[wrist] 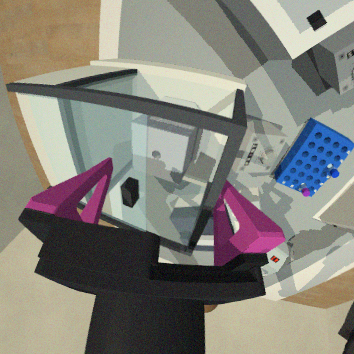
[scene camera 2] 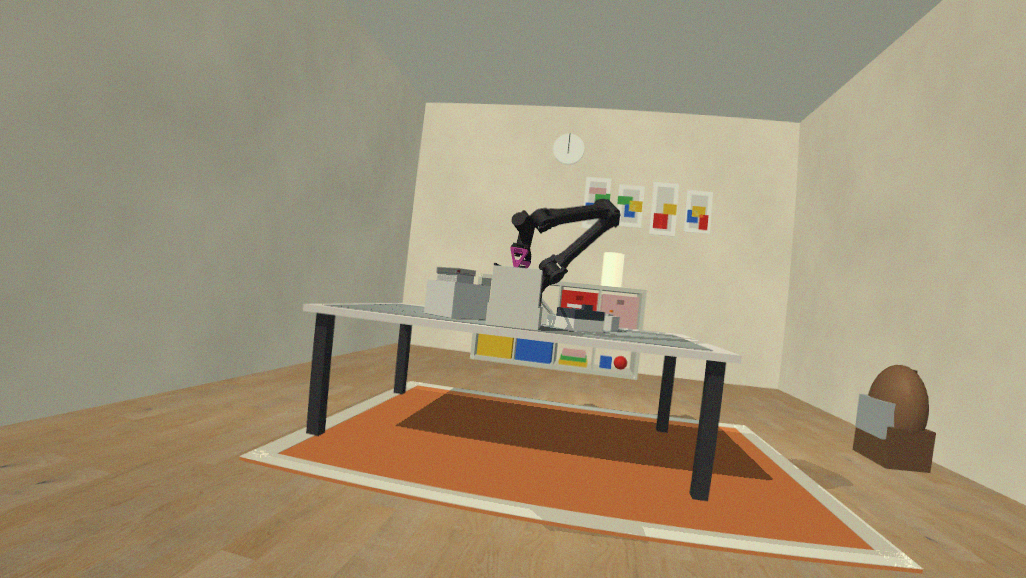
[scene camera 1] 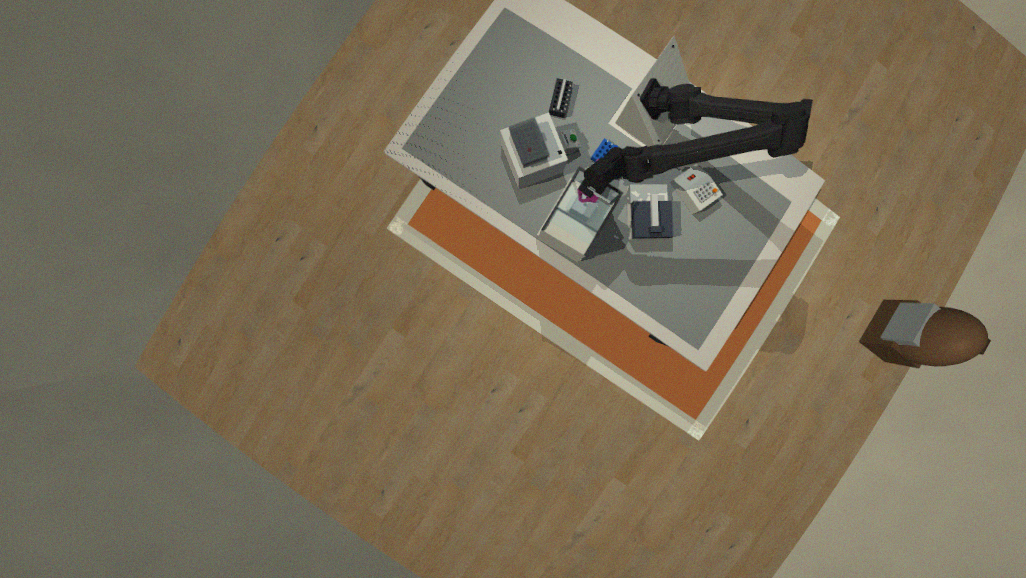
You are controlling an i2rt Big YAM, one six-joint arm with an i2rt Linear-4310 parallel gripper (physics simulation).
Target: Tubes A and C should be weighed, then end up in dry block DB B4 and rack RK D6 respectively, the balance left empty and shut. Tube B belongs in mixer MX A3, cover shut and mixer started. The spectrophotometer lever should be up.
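Where they show: gripper, fingertip midpoint: (wrist: 164,170) (scene camera 1: 587,190); arm's base at its link origin: (scene camera 1: 652,99).
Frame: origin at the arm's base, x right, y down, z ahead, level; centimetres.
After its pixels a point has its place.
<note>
My gripper (wrist: 164,170) {x 4.6, y -5.5, z 42.0 cm} (scene camera 1: 588,196) {x 4.6, y -5.5, z 42.0 cm} (scene camera 2: 520,259) {x 4.6, y -5.5, z 42.0 cm} is open and empty, with its magenta fingers spread above the balance (wrist: 130,102) {x 10.7, y -7.3, z 44.0 cm} (scene camera 1: 570,234) {x 2.7, y -6.8, z 57.3 cm} (scene camera 2: 514,297) {x 3.1, y 3.8, z 61.0 cm}. A black handle (wrist: 130,191) {x 3.5, y -8.2, z 44.0 cm} on the balance's glass is between the fingers in the wrist view, nearer the left one. The tinted pane appears to stand partly aside, with a less tinted strip to its right. A round hole shows in the pale block inside. A blue block (wrist: 312,152) {x 3.9, y 11.0, z 22.0 cm} (scene camera 1: 603,149) {x 6.1, y 11.0, z 19.6 cm} with round wells holds a blue-capped tube (wrist: 335,173) {x 2.7, y 8.5, z 17.5 cm} and a magenta-capped tube (wrist: 306,192) {x -2.7, y 8.5, z 20.0 cm}. A third tube cannot be made out.
A grey-lidded machine (scene camera 1: 529,141) {x 28.9, y -5.1, z 36.9 cm} with a green-button box (scene camera 1: 572,137) {x 18.1, y 6.7, z 23.3 cm} stands left of the balance. A black rack (scene camera 1: 561,96) {x 29.4, y 9.2, z 10.3 cm} stands behind it. A dark-lidded device (scene camera 1: 642,226) {x -19.3, y 6.0, z 39.5 cm} with a white bar and a keypad device (scene camera 1: 697,188) {x -31.0, y 7.8, z 16.1 cm} stand right of the balance.
</note>
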